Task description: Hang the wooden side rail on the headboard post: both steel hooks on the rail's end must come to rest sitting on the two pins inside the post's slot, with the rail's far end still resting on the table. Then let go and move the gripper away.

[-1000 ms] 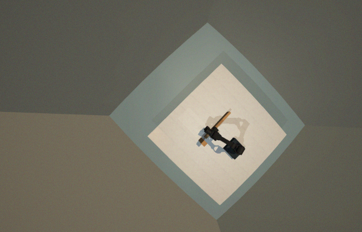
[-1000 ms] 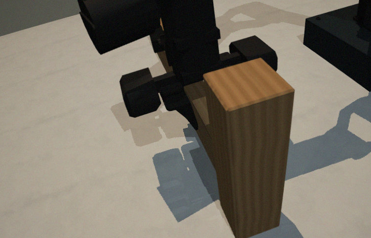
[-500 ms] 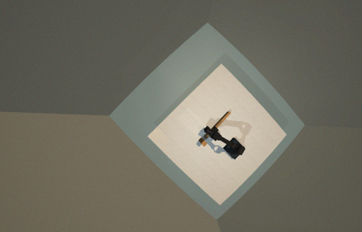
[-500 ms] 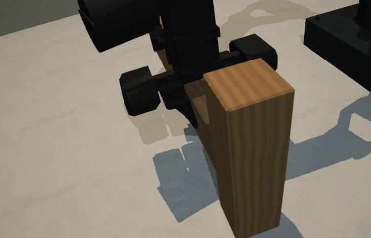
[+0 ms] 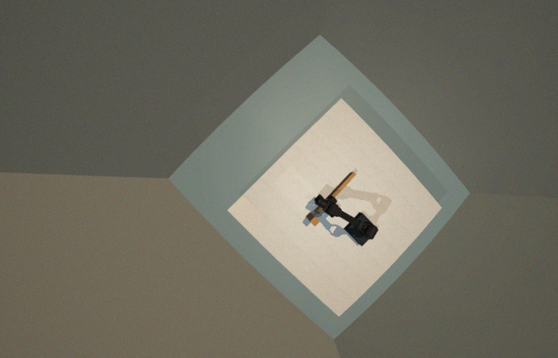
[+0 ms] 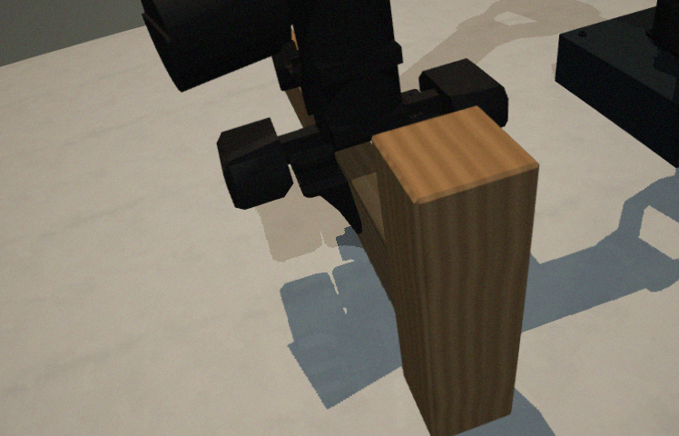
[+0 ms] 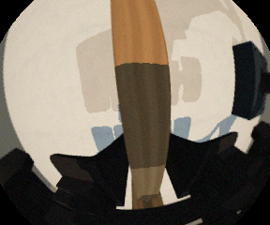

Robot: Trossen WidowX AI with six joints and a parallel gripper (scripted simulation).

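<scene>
The wooden headboard post is 13 cm to the left of my gripper tip, 5 cm above it and 3 cm behind it.
</scene>
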